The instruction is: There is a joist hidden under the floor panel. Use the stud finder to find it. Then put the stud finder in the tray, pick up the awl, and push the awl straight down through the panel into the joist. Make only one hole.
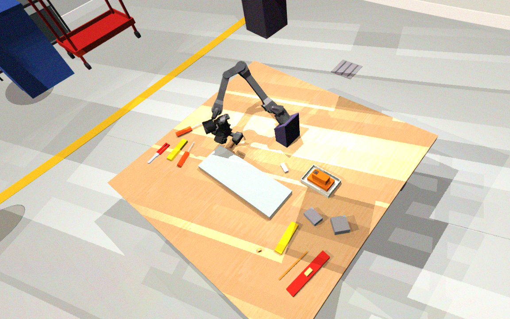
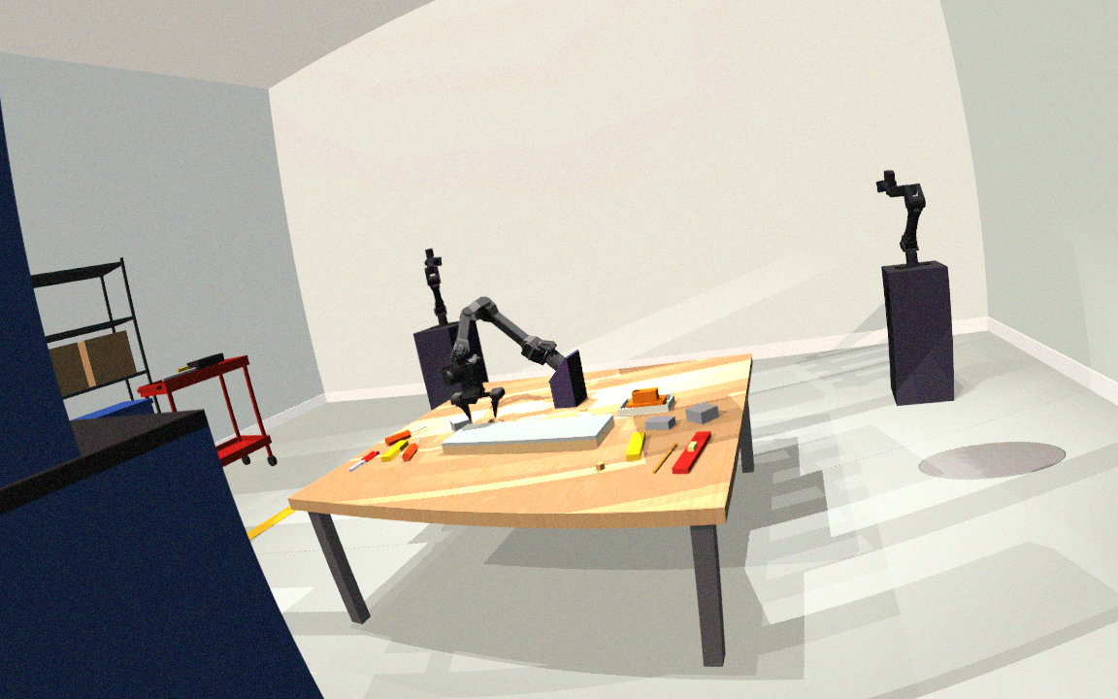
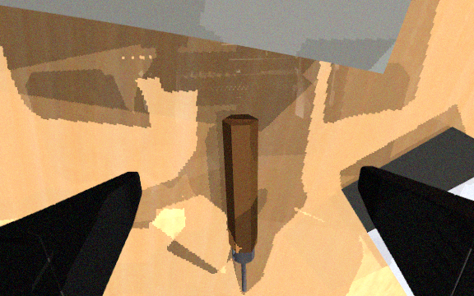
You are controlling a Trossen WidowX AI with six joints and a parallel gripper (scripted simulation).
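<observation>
My gripper tip is 6 cm past the awl, 2 cm to the left of it and 3 cm above it. From my gripper tip the other things lie so: orange stud finder: 15 cm behind, 53 cm to the left, 1 cm above; then thin stick: 26 cm ahead, 73 cm to the left, 3 cm below; then white tray: 15 cm behind, 54 cm to the left, 2 cm below.
</observation>
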